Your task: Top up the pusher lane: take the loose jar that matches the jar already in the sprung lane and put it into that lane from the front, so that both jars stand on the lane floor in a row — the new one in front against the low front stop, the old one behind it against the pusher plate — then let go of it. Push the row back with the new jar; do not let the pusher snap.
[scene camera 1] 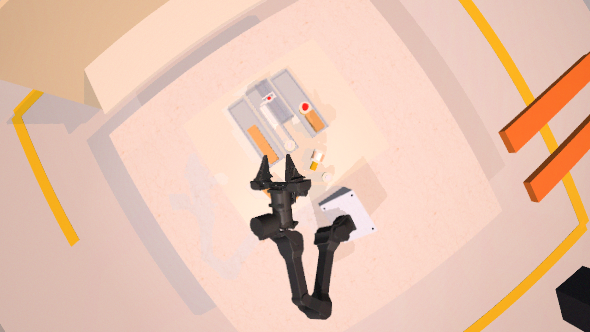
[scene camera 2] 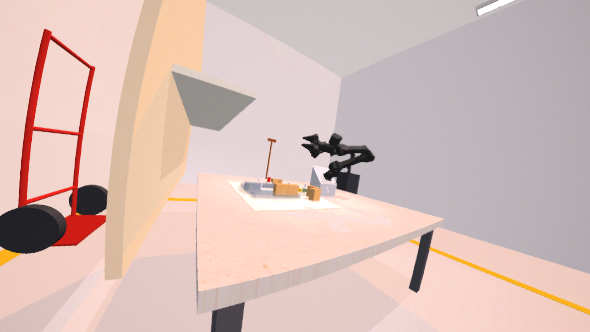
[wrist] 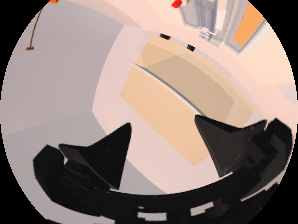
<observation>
My gripper (scene camera 1: 276,154) is open and holds nothing. Also in view: a shelf (scene camera 2: 211,103).
My gripper also shows in the wrist view (wrist: 163,122).
</observation>
